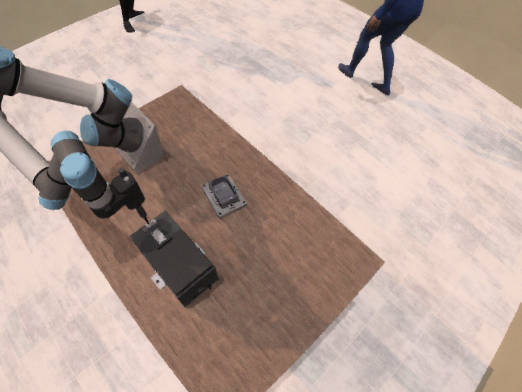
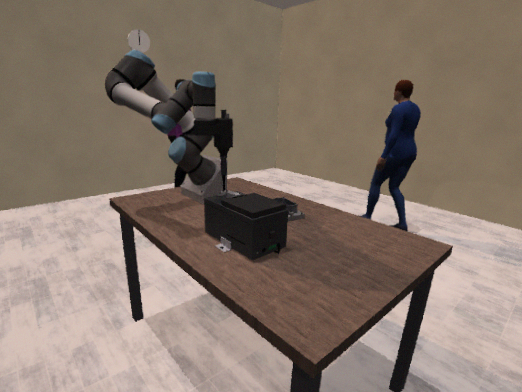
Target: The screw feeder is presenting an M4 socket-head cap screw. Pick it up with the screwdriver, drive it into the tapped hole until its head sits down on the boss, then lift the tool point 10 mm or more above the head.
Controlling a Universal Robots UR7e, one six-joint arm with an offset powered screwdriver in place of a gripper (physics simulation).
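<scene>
The black screw feeder [image 1: 180, 262] [image 2: 242, 225] stands on the table, with a small metal pick-up part [image 1: 159, 235] at its end nearest the arm's base. My screwdriver [image 1: 148, 221] [image 2: 224, 189] points down, and its thin bit is at that end of the feeder, at or just above the metal presenting spot. The M4 screw is too small to make out, so I cannot tell whether one is on the tip. The grey workpiece [image 1: 224, 194] [image 2: 296, 212] with its raised boss part lies on the table beside the feeder, apart from the tool. The tapped hole cannot be picked out.
The wooden table [image 1: 300, 240] [image 2: 350, 260] carries the grey arm mount [image 1: 152, 150] [image 2: 195, 192]. A small metal bracket [image 1: 158, 281] [image 2: 223, 245] sticks out from the feeder's side. A person in blue [image 1: 387, 30] [image 2: 401, 135] is on the floor beyond the table; another person's dark legs [image 1: 128, 15] show farther back.
</scene>
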